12 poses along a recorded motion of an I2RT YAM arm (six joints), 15 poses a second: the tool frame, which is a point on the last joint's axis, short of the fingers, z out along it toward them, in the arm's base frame.
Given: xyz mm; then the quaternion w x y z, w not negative.
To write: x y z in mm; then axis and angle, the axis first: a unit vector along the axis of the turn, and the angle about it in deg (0 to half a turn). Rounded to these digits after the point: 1 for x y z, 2 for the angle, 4 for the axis.
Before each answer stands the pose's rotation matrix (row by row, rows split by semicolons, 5 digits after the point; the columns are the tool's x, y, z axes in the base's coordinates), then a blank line. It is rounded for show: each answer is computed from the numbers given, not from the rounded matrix.
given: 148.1, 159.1, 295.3, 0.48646, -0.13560, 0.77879, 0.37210
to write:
-0.48994 -0.57323 0.65678; 0.15082 0.68631 0.71150; -0.85861 0.44765 -0.24980

148.1, 159.1, 295.3, -0.1552, 0.8914, 0.4259, 121.78
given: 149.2, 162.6, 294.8, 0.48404, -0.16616, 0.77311, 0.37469
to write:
-0.47619 -0.61965 0.62392; 0.10581 0.66400 0.74021; -0.87295 0.41850 -0.25062

149.2, 162.6, 294.8, -0.1899, 0.8835, 0.4282, 122.10
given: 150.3, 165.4, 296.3, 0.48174, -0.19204, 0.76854, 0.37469
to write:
-0.46209 -0.65619 0.59656; 0.06583 0.64546 0.76096; -0.88438 0.39090 -0.25507

150.3, 165.4, 296.3, -0.2191, 0.8770, 0.4276, 122.40
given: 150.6, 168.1, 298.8, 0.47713, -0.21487, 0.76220, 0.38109
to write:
-0.45236 -0.69121 0.56357; 0.03611 0.61720 0.78597; -0.89111 0.37589 -0.25424

150.6, 168.1, 298.8, -0.2445, 0.8673, 0.4336, 123.00
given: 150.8, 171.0, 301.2, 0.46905, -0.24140, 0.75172, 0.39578
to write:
-0.44344 -0.73421 0.51410; 0.00835 0.57017 0.82148; -0.89627 0.36857 -0.24671

150.8, 171.0, 301.2, -0.2733, 0.8512, 0.4481, 124.05
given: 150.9, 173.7, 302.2, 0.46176, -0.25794, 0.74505, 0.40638
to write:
-0.44049 -0.75966 0.47843; -0.00906 0.53664 0.84376; -0.89771 0.36733 -0.24327

150.9, 173.7, 302.2, -0.2908, 0.8400, 0.4581, 125.00
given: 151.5, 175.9, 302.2, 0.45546, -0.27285, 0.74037, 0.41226
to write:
-0.43622 -0.77956 0.44945; -0.02848 0.51119 0.85900; -0.89939 0.36191 -0.24519

151.5, 175.9, 302.2, -0.3065, 0.8316, 0.4631, 125.81
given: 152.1, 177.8, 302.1, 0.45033, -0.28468, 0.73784, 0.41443
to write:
-0.43232 -0.79336 0.42858; -0.04684 0.49441 0.86797; -0.90050 0.35517 -0.25090

152.1, 177.8, 302.1, -0.3188, 0.8264, 0.4642, 126.47
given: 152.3, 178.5, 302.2, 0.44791, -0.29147, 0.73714, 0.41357
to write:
-0.42884 -0.80020 0.41926; -0.05922 0.48801 0.87083; -0.90144 0.34862 -0.25667

152.3, 178.5, 302.2, -0.3260, 0.8245, 0.4626, 126.78
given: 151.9, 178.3, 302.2, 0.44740, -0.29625, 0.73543, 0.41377
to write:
-0.42413 -0.80599 0.41291; -0.06550 0.48206 0.87369; -0.90323 0.34352 -0.25725

151.9, 178.3, 302.2, -0.3313, 0.8223, 0.4627, 126.85
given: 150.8, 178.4, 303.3, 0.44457, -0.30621, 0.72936, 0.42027
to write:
-0.41719 -0.82035 0.39112; -0.07300 0.45922 0.88532; -0.90588 0.34079 -0.25146

150.8, 178.4, 303.3, -0.3418, 0.8143, 0.4692, 127.21
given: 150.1, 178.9, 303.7, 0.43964, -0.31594, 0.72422, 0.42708
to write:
-0.41379 -0.83315 0.36693; -0.08210 0.43557 0.89641; -0.90666 0.34080 -0.24863

150.1, 178.9, 303.7, -0.3518, 0.8063, 0.4755, 127.84
